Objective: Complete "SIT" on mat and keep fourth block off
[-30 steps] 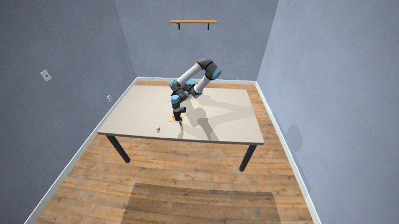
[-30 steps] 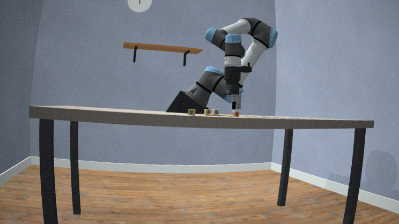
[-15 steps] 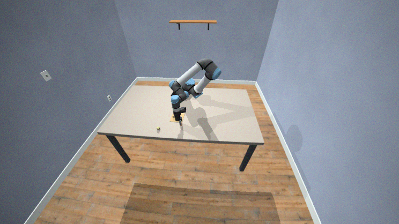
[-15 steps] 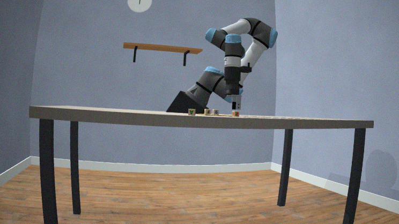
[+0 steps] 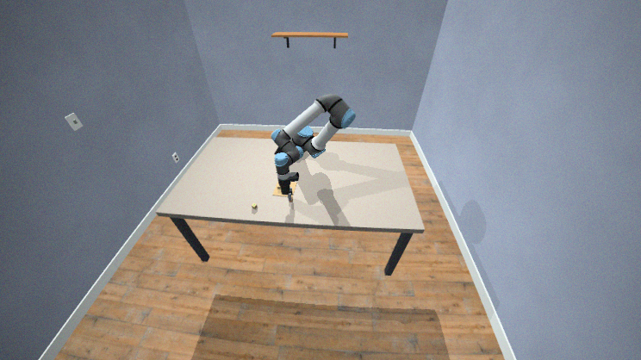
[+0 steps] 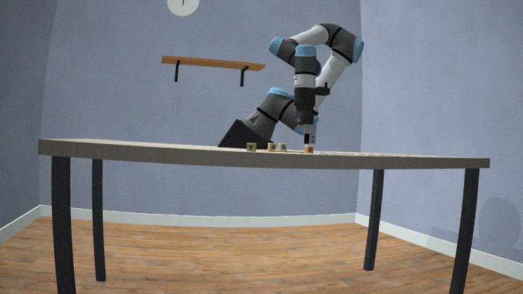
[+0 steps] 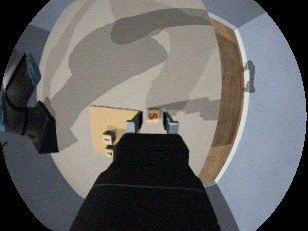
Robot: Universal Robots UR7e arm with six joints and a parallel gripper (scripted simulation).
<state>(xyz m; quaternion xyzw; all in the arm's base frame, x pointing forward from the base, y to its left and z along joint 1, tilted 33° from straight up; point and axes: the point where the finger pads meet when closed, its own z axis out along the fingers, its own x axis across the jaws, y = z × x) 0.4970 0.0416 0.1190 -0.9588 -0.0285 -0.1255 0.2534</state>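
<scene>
My gripper is now 40 mm above the orange block. From my hand the other things lie so: mat (100 mm behind, 70 mm to the right, 50 mm below).
</scene>
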